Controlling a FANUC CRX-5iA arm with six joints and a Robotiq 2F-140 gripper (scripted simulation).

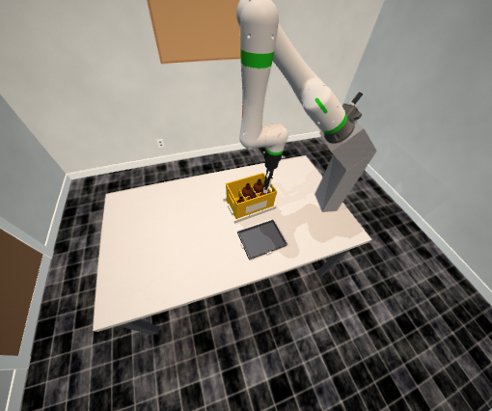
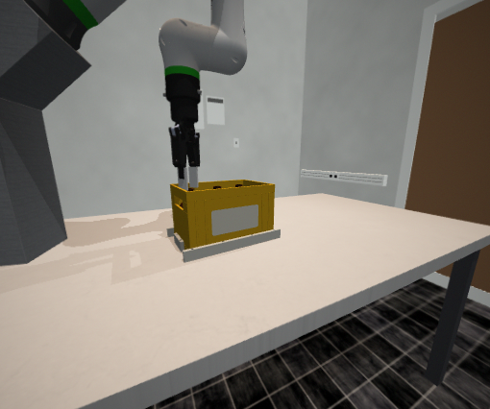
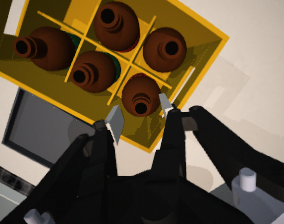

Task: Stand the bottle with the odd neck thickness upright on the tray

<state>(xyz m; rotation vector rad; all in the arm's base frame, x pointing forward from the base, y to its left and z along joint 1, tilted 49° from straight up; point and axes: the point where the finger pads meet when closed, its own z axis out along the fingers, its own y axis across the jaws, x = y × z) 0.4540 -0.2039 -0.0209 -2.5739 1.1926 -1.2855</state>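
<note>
Now: hand 110 mm above the brown bottle, 90 mm short of it and 20 mm to the left of it. The rest, counted from my hand: crate: 110 mm below, 80 mm ahead, 60 mm to the right; then dark grey tray: 190 mm to the left, 190 mm ahead, 180 mm below.
</note>
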